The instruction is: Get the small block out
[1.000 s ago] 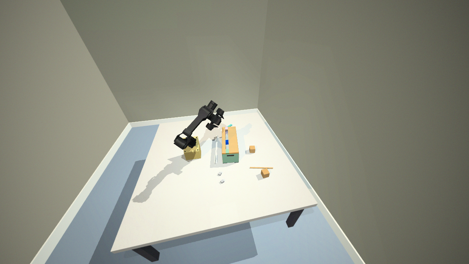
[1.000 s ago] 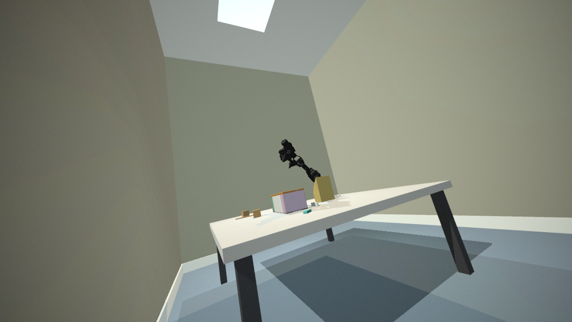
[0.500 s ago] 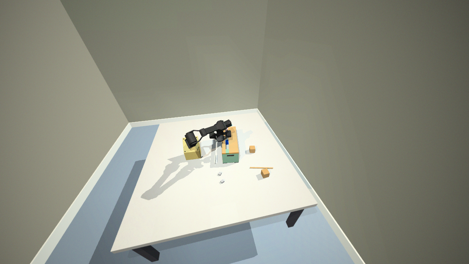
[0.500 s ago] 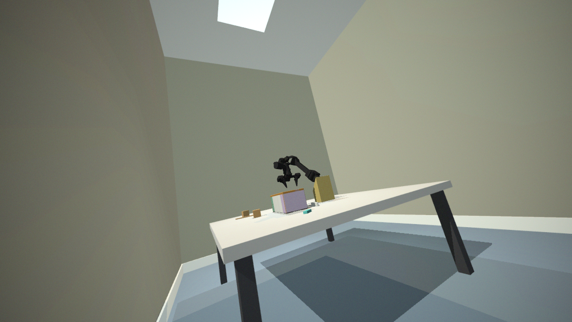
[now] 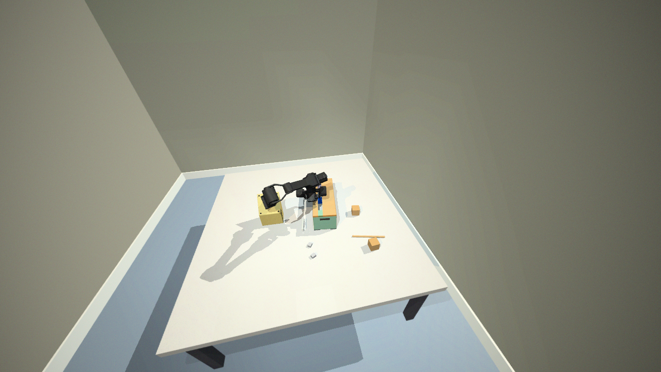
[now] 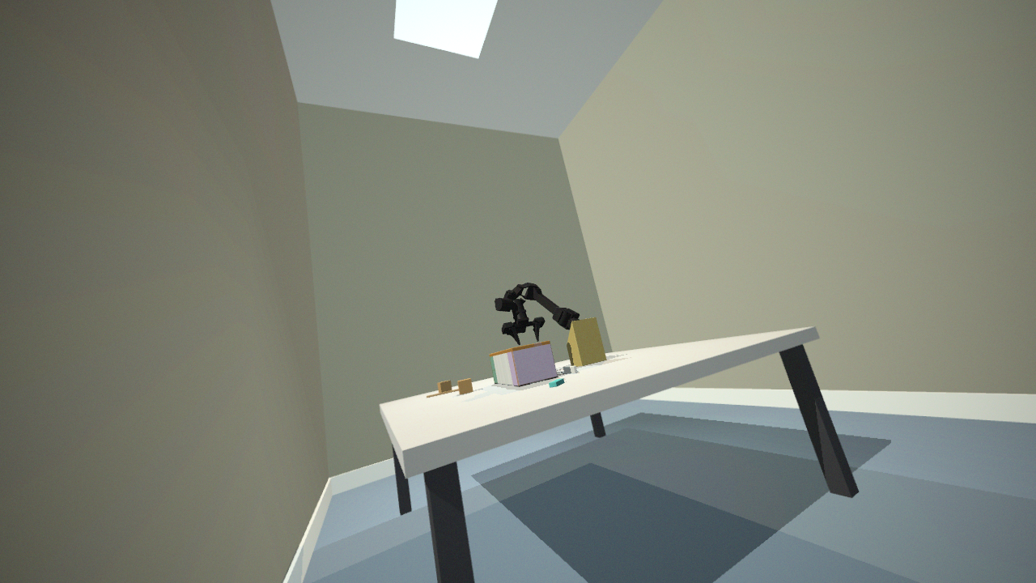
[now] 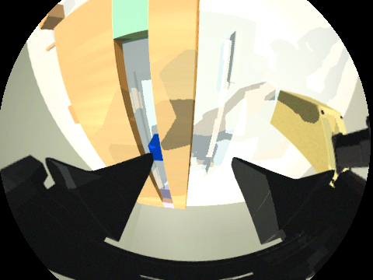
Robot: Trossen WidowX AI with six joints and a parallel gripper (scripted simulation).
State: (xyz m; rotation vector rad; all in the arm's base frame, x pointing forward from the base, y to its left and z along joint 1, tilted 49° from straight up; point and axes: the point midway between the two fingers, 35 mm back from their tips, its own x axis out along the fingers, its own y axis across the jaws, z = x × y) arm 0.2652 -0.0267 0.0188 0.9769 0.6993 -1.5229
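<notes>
Now: the small blue block 50 mm below my gripper tip, 50 mm ahead of it and 30 mm to the left of it. From my gripper tip the other things lie so: teal piece: 400 mm to the left, 160 mm ahead, 140 mm below; thin wooden stick: 290 mm ahead, 280 mm to the right, 140 mm below; box: 80 mm below, 40 mm ahead, 30 mm to the left.
</notes>
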